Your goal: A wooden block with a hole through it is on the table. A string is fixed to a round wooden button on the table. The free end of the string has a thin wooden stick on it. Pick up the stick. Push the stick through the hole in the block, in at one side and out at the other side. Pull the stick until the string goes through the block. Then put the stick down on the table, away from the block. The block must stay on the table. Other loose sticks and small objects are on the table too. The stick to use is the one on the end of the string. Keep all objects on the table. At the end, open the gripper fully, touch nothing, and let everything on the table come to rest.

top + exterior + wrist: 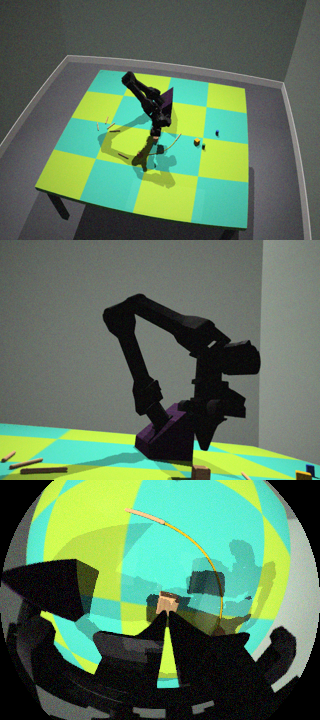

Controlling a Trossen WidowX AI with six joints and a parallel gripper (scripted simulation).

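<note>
Right now the wooden block is 5 cm below my gripper tip and 1 cm to the right of it. Round my gripper tip: orange cube (26 cm to the left, 5 cm below); round wooden button (14 cm ahead, 9 cm to the right, 5 cm below); thin wooden stick (13 cm to the left, 6 cm below, 3 cm behind).
</note>
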